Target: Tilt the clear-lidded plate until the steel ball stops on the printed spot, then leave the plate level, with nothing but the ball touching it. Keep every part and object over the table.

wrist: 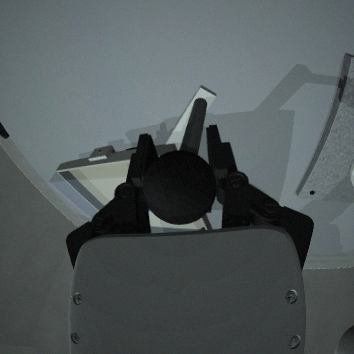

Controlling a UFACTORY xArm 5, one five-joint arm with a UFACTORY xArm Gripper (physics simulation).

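The clear-lidded plate [102, 182] shows at centre left, partly hidden behind my gripper. Its floor is cream and its rim dark grey. A sliver of the blue printed spot [150, 211] shows beside the left finger. The steel ball does not show. A pale arm [181, 125] sticks out from the plate's far right corner, and a dark post [195, 125] runs from it to a round black knob [180, 187]. My gripper [180, 143] is shut on the knob, with one finger on each side of it.
A speckled grey base plate [326, 145] stands on the table at the right. The table's curved edge runs along the lower left and lower right. A small black object [3, 131] shows at the left border. Shadows lie beyond the plate.
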